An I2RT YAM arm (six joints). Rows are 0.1 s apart.
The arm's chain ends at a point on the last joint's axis. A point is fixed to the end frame.
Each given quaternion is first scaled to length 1.
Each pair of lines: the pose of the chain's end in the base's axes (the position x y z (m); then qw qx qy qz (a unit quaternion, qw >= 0)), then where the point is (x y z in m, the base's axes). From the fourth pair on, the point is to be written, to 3 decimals.
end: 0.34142 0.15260 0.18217 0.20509 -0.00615 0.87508 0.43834
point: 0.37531 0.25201 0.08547
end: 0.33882 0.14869 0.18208 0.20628 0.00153 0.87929 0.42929
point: 0.37389 0.24587 0.08355
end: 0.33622 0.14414 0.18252 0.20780 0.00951 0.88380 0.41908
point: 0.37256 0.23878 0.08200
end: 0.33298 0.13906 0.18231 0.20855 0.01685 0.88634 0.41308
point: 0.370 0.232 0.081
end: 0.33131 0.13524 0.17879 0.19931 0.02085 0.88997 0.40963
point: 0.366 0.228 0.076
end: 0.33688 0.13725 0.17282 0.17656 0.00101 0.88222 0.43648
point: 0.364 0.236 0.074
